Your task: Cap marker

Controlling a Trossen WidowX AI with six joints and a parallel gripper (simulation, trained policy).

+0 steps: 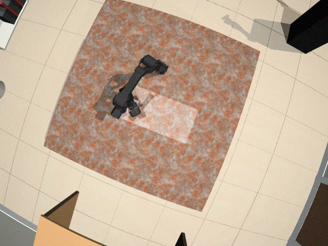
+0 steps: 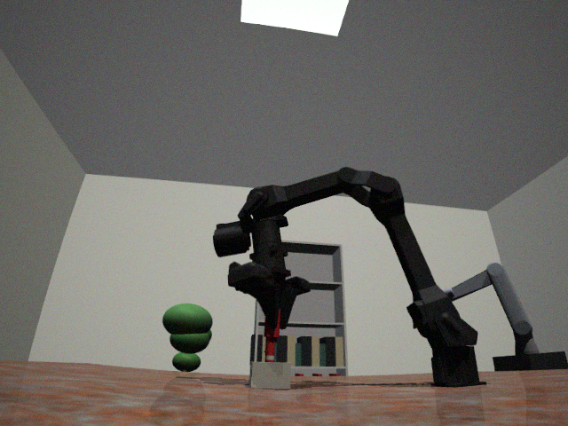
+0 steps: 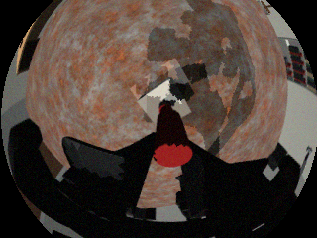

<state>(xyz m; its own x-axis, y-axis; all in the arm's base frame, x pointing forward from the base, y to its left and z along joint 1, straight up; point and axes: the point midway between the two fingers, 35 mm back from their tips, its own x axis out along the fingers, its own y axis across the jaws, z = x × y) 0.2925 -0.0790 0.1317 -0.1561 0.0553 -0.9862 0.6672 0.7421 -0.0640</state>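
Now: gripper tip 10 mm short of the white holder block, 10 mm to the left of it and 80 mm above it. From my gripper tip the other things lie so: red cap: 10 mm ahead, 10 mm to the right, 10 mm above.
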